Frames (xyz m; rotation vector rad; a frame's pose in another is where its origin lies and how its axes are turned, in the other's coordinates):
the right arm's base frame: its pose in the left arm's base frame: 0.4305 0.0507 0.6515 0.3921 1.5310 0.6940
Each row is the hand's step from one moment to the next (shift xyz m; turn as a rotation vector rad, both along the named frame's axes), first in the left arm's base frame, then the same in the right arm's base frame.
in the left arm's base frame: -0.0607 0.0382 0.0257 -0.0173 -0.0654 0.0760
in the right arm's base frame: 0.0100 0.0551 -0.0516 -0.0981 0.0019 -0.0268
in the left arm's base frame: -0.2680 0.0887 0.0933 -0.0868 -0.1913 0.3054
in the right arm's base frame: 0.0094 0.1703 -0.2435 -0.3477 0.0644 -0.1113
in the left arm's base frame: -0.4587 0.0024 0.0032 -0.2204 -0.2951 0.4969
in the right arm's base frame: 0.0427 0.0793 -0.4498 -0.5480 0.1300 -0.2558
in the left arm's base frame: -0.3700 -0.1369 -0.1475 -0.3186 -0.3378 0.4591
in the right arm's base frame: 0.0626 -0.1361 -0.3936 -0.5364 0.0899 -0.3614
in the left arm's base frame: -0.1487 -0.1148 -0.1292 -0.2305 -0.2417 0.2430
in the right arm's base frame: 0.0414 -0.1443 -0.1716 -0.3176 0.0104 -0.2638
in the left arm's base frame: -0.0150 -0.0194 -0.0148 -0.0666 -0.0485 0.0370
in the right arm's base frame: 0.0006 -0.0216 -0.0188 -0.0527 -0.0021 -0.0733
